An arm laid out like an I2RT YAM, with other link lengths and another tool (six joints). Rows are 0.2 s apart.
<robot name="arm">
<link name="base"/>
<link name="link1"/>
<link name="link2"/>
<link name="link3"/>
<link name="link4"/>
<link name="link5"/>
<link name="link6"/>
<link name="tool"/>
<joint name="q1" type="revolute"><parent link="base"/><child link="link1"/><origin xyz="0 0 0.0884" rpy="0 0 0"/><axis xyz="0 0 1"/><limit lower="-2.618" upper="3.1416"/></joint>
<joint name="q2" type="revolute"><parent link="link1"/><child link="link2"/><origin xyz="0.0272 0.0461 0.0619" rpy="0 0 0"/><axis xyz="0 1 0"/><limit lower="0" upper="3.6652"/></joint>
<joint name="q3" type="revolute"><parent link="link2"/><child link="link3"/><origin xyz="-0.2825 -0.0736 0" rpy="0 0 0"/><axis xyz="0 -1 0"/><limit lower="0" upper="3.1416"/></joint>
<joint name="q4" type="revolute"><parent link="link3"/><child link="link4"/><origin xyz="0.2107 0.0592 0.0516" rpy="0 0 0"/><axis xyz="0 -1 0"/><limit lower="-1.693" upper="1.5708"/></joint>
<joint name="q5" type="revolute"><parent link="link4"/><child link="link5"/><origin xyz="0.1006 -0.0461 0.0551" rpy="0 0 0"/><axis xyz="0 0 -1"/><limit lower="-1.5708" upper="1.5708"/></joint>
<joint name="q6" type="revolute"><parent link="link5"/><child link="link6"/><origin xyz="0.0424 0 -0.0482" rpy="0 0 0"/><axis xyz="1 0 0"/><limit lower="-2.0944" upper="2.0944"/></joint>
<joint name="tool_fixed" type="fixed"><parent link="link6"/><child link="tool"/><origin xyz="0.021 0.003 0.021" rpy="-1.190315 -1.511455 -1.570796"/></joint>
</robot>
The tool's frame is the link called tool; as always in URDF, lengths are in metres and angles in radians.
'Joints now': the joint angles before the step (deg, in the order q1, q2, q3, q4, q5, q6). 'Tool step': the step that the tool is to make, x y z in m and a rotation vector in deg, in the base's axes. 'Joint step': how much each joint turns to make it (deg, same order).
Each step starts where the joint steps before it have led.
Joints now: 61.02 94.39 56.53 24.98 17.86 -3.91
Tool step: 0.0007 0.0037 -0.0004 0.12 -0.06 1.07
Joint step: -0.01 0.72 0.54 0.38 -1.05 -0.24
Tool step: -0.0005 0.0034 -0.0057 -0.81 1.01 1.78
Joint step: 0.02 0.69 0.17 -0.70 -1.83 0.08
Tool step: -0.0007 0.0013 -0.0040 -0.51 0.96 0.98
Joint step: 0.03 0.26 -0.02 -0.71 -1.07 0.35
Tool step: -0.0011 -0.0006 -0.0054 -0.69 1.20 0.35
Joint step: 0.05 0.01 -0.46 -0.86 -0.48 0.63
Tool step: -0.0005 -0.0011 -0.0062 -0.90 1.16 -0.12
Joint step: 0.01 0.06 -0.51 -0.92 -0.05 0.61
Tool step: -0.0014 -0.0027 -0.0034 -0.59 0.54 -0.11
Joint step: 0.01 -0.42 -0.79 -0.46 0.05 0.22
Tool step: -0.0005 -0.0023 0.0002 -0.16 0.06 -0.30
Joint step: -0.05 -0.48 -0.34 -0.32 0.24 0.06
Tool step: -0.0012 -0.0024 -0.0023 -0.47 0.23 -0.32
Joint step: 0.04 -0.39 -0.67 -0.27 0.35 0.10
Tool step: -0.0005 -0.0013 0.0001 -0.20 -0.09 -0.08
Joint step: -0.02 -0.29 -0.22 -0.17 0.12 -0.15
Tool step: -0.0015 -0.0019 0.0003 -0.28 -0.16 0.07
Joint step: 0.05 -0.52 -0.40 -0.22 0.08 -0.27
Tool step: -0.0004 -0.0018 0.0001 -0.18 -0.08 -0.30
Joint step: -0.03 -0.36 -0.28 -0.18 0.31 -0.06
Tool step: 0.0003 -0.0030 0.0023 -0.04 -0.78 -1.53
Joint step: 0.01 -0.57 -0.29 0.11 1.68 -0.16
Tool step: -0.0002 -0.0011 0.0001 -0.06 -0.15 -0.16
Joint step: -0.03 -0.20 -0.23 0.08 0.18 -0.11
